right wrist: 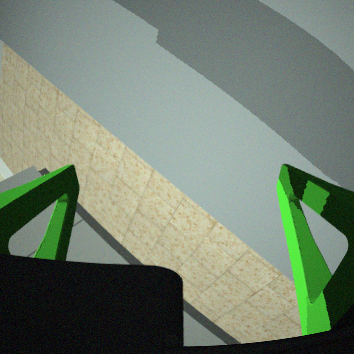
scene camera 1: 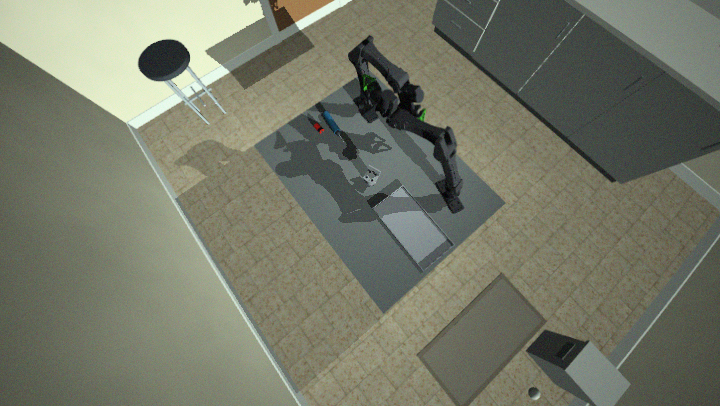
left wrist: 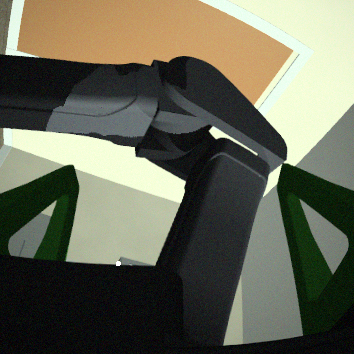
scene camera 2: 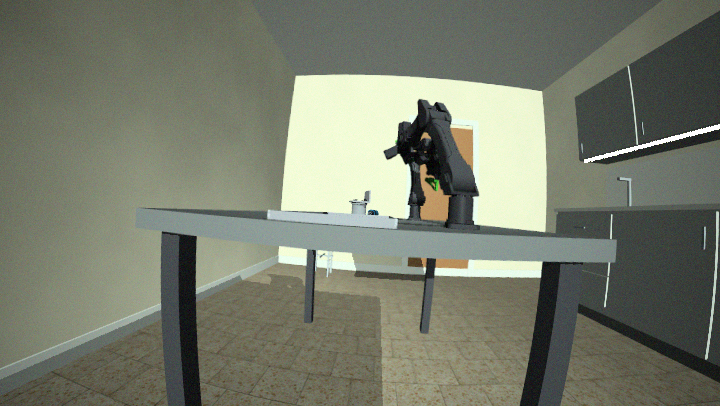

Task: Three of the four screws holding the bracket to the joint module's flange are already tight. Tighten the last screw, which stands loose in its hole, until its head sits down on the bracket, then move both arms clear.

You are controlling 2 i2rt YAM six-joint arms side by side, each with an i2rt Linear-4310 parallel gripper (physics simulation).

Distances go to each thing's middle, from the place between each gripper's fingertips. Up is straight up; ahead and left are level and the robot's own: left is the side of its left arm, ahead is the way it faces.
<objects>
My right gripper is now 400 mm to the right of the grey tray [scene camera 1: 425, 242], 340 mm short of it and 160 mm above it.
My left gripper is now 65 cm to the right of the grey tray, 35 cm above it and 21 cm short of it.
</objects>
